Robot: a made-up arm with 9 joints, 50 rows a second.
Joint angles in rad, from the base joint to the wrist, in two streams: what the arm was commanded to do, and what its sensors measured. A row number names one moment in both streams.
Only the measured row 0 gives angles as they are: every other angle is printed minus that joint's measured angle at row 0.
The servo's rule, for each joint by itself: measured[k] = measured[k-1] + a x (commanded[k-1-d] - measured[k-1]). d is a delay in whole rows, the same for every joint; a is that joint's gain. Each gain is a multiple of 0.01, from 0.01 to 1. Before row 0 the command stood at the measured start. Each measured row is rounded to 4 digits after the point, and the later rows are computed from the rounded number. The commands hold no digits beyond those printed.
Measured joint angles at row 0:
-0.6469 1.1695 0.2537 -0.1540 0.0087 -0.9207 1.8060 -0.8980 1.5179
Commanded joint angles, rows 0 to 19:
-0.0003 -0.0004 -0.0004 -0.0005 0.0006 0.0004 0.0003 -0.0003 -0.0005
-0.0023 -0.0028 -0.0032 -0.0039 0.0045 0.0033 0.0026 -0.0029 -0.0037
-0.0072 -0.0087 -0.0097 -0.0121 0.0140 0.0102 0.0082 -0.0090 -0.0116
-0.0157 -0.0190 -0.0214 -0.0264 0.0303 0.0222 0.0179 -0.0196 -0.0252
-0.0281 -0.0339 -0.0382 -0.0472 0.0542 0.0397 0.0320 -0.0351 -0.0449
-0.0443 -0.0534 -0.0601 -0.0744 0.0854 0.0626 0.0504 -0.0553 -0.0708
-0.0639 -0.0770 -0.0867 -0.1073 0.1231 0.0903 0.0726 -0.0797 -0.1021
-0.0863 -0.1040 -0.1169 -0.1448 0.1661 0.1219 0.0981 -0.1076 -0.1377
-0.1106 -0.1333 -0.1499 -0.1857 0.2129 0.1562 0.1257 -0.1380 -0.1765
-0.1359 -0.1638 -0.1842 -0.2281 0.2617 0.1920 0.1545 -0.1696 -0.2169
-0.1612 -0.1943 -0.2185 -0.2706 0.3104 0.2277 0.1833 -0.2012 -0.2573
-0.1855 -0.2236 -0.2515 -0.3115 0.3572 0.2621 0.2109 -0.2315 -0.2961
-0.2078 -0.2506 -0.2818 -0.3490 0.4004 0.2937 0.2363 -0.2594 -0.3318
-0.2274 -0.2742 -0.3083 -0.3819 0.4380 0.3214 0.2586 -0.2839 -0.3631
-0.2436 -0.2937 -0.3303 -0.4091 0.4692 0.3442 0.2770 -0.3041 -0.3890
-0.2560 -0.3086 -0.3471 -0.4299 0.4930 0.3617 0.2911 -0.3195 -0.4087
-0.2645 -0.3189 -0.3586 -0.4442 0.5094 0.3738 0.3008 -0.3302 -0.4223
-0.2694 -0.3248 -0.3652 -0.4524 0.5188 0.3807 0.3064 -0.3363 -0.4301
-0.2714 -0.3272 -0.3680 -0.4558 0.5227 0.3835 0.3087 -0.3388 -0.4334
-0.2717 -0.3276 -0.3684 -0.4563 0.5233 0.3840 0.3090 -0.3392 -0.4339
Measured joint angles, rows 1 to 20:
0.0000 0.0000 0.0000 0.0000 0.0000 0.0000 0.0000 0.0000 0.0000
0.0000 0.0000 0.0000 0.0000 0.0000 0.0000 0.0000 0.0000 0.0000
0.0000 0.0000 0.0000 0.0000 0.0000 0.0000 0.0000 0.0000 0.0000
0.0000 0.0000 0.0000 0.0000 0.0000 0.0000 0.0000 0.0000 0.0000
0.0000 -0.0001 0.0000 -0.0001 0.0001 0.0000 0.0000 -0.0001 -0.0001
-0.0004 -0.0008 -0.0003 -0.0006 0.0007 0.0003 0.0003 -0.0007 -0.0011
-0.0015 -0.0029 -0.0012 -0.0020 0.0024 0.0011 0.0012 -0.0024 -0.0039
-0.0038 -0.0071 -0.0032 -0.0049 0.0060 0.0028 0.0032 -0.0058 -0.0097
-0.0077 -0.0141 -0.0067 -0.0100 0.0123 0.0058 0.0067 -0.0117 -0.0192
-0.0136 -0.0243 -0.0120 -0.0177 0.0218 0.0103 0.0119 -0.0204 -0.0331
-0.0216 -0.0380 -0.0195 -0.0285 0.0350 0.0167 0.0192 -0.0323 -0.0517
-0.0320 -0.0552 -0.0292 -0.0425 0.0520 0.0251 0.0287 -0.0474 -0.0749
-0.0446 -0.0755 -0.0413 -0.0597 0.0729 0.0356 0.0403 -0.0655 -0.1023
-0.0592 -0.0985 -0.0556 -0.0799 0.0974 0.0481 0.0540 -0.0863 -0.1332
-0.0755 -0.1234 -0.0719 -0.1028 0.1251 0.0625 0.0695 -0.1093 -0.1667
-0.0931 -0.1495 -0.0899 -0.1278 0.1553 0.0785 0.0865 -0.1337 -0.2016
-0.1115 -0.1758 -0.1091 -0.1543 0.1872 0.0957 0.1045 -0.1588 -0.2368
-0.1300 -0.2014 -0.1290 -0.1816 0.2198 0.1138 0.1230 -0.1838 -0.2709
-0.1482 -0.2254 -0.1491 -0.2089 0.2522 0.1322 0.1415 -0.2079 -0.3028
-0.1654 -0.2470 -0.1689 -0.2354 0.2835 0.1506 0.1595 -0.2302 -0.3314
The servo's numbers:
d 4
a 0.16 0.26 0.10 0.12 0.13 0.08 0.12 0.20 0.27

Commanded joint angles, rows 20 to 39:
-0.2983 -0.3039 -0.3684 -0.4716 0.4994 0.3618 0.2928 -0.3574 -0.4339
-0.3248 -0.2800 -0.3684 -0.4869 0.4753 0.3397 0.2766 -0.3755 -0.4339
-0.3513 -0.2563 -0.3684 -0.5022 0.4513 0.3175 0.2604 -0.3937 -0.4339
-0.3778 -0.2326 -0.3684 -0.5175 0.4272 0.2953 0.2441 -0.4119 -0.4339
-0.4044 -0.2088 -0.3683 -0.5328 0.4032 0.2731 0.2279 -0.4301 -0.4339
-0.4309 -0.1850 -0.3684 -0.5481 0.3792 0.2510 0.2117 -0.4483 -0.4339
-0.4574 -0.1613 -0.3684 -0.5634 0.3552 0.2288 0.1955 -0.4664 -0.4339
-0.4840 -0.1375 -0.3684 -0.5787 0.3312 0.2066 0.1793 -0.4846 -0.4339
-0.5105 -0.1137 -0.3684 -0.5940 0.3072 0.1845 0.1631 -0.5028 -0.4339
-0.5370 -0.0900 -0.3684 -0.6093 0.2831 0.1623 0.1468 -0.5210 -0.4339
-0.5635 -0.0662 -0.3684 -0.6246 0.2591 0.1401 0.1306 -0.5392 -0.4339
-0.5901 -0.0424 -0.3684 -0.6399 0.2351 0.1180 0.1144 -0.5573 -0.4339
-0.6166 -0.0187 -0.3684 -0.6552 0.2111 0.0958 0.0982 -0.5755 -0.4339
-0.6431 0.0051 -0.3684 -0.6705 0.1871 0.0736 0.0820 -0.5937 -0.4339
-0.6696 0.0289 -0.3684 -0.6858 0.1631 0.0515 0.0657 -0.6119 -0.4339
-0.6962 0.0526 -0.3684 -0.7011 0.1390 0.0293 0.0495 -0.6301 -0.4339
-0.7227 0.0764 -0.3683 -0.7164 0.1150 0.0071 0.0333 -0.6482 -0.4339
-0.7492 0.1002 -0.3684 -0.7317 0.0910 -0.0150 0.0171 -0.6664 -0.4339
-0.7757 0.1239 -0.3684 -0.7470 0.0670 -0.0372 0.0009 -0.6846 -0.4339
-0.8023 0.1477 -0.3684 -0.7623 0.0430 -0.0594 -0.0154 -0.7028 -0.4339
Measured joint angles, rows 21 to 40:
-0.1813 -0.2657 -0.1879 -0.2605 0.3129 0.1685 0.1765 -0.2502 -0.3559
-0.1954 -0.2811 -0.2056 -0.2835 0.3397 0.1855 0.1921 -0.2674 -0.3759
-0.2076 -0.2931 -0.2218 -0.3042 0.3635 0.2013 0.2061 -0.2817 -0.3914
-0.2179 -0.3021 -0.2365 -0.3225 0.3843 0.2159 0.2184 -0.2932 -0.4029
-0.2308 -0.3026 -0.2497 -0.3404 0.3993 0.2276 0.2273 -0.3060 -0.4113
-0.2458 -0.2967 -0.2616 -0.3580 0.4092 0.2366 0.2332 -0.3199 -0.4174
-0.2627 -0.2862 -0.2723 -0.3753 0.4147 0.2431 0.2365 -0.3347 -0.4219
-0.2811 -0.2723 -0.2819 -0.3924 0.4163 0.2473 0.2374 -0.3501 -0.4251
-0.3008 -0.2558 -0.2905 -0.4092 0.4146 0.2494 0.2363 -0.3661 -0.4275
-0.3216 -0.2374 -0.2983 -0.4259 0.4100 0.2495 0.2333 -0.3825 -0.4292
-0.3433 -0.2176 -0.3053 -0.4424 0.4029 0.2478 0.2288 -0.3993 -0.4305
-0.3658 -0.1968 -0.3116 -0.4588 0.3936 0.2445 0.2229 -0.4164 -0.4314
-0.3890 -0.1752 -0.3173 -0.4750 0.3824 0.2397 0.2157 -0.4337 -0.4321
-0.4127 -0.1530 -0.3224 -0.4911 0.3695 0.2335 0.2074 -0.4512 -0.4326
-0.4368 -0.1304 -0.3270 -0.5071 0.3551 0.2260 0.1982 -0.4688 -0.4330
-0.4613 -0.1075 -0.3311 -0.5230 0.3395 0.2174 0.1881 -0.4865 -0.4332
-0.4861 -0.0844 -0.3348 -0.5389 0.3228 0.2077 0.1773 -0.5043 -0.4334
-0.5112 -0.0611 -0.3382 -0.5547 0.3052 0.1970 0.1659 -0.5222 -0.4335
-0.5365 -0.0377 -0.3412 -0.5704 0.2867 0.1854 0.1539 -0.5401 -0.4336
-0.5621 -0.0142 -0.3439 -0.5861 0.2675 0.1729 0.1414 -0.5581 -0.4337

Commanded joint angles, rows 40 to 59:
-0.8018 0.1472 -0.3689 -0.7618 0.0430 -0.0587 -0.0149 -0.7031 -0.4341
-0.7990 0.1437 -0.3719 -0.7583 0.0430 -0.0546 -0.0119 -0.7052 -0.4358
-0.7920 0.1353 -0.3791 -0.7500 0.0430 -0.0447 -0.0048 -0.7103 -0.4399
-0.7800 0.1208 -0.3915 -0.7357 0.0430 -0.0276 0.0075 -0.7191 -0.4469
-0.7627 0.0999 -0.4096 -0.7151 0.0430 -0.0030 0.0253 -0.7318 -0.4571
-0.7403 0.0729 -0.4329 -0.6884 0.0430 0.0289 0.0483 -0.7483 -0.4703
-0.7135 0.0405 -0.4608 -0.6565 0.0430 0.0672 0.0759 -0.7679 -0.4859
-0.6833 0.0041 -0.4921 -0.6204 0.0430 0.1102 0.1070 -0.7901 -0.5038
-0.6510 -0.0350 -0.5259 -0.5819 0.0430 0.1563 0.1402 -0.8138 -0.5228
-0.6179 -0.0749 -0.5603 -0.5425 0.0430 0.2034 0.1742 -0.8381 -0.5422
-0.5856 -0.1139 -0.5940 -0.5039 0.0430 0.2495 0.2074 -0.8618 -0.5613
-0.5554 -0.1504 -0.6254 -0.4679 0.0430 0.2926 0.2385 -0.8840 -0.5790
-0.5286 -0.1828 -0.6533 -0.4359 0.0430 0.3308 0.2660 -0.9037 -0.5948
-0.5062 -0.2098 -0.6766 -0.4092 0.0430 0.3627 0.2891 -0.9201 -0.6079
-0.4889 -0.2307 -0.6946 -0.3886 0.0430 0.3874 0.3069 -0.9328 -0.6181
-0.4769 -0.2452 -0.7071 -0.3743 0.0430 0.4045 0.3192 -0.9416 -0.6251
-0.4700 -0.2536 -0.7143 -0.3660 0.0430 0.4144 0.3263 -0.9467 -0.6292
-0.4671 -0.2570 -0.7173 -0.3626 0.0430 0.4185 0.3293 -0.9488 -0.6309
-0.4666 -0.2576 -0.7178 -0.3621 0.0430 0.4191 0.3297 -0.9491 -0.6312
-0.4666 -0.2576 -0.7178 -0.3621 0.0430 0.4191 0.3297 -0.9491 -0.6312
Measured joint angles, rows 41 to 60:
-0.5878 0.0094 -0.3463 -0.6017 0.2477 0.1596 0.1284 -0.5761 -0.4338
-0.6136 0.0330 -0.3485 -0.6173 0.2273 0.1456 0.1150 -0.5942 -0.4338
-0.6395 0.0566 -0.3505 -0.6329 0.2065 0.1310 0.1013 -0.6123 -0.4338
-0.6655 0.0803 -0.3523 -0.6484 0.1852 0.1158 0.0873 -0.6304 -0.4338
-0.6873 0.0977 -0.3540 -0.6620 0.1667 0.1018 0.0750 -0.6449 -0.4339
-0.7052 0.1097 -0.3558 -0.6736 0.1506 0.0893 0.0646 -0.6570 -0.4344
-0.7191 0.1164 -0.3581 -0.6828 0.1366 0.0786 0.0563 -0.6677 -0.4359
-0.7288 0.1175 -0.3614 -0.6891 0.1244 0.0701 0.0504 -0.6780 -0.4389
-0.7342 0.1129 -0.3662 -0.6922 0.1138 0.0643 0.0474 -0.6888 -0.4438
-0.7352 0.1025 -0.3729 -0.6917 0.1046 0.0615 0.0475 -0.7007 -0.4510
-0.7317 0.0864 -0.3817 -0.6875 0.0966 0.0620 0.0509 -0.7141 -0.4604
-0.7240 0.0650 -0.3927 -0.6794 0.0896 0.0659 0.0576 -0.7293 -0.4721
-0.7123 0.0390 -0.4060 -0.6677 0.0835 0.0731 0.0675 -0.7462 -0.4858
-0.6972 0.0094 -0.4214 -0.6527 0.0782 0.0835 0.0803 -0.7646 -0.5010
-0.6793 -0.0227 -0.4387 -0.6348 0.0736 0.0968 0.0956 -0.7840 -0.5173
-0.6595 -0.0559 -0.4574 -0.6148 0.0696 0.1125 0.1127 -0.8040 -0.5340
-0.6386 -0.0889 -0.4770 -0.5933 0.0661 0.1300 0.1311 -0.8239 -0.5504
-0.6174 -0.1203 -0.4970 -0.5712 0.0631 0.1486 0.1501 -0.8431 -0.5659
-0.5968 -0.1490 -0.5168 -0.5493 0.0605 0.1677 0.1689 -0.8610 -0.5800
-0.5776 -0.1740 -0.5358 -0.5283 0.0582 0.1866 0.1869 -0.8771 -0.5922

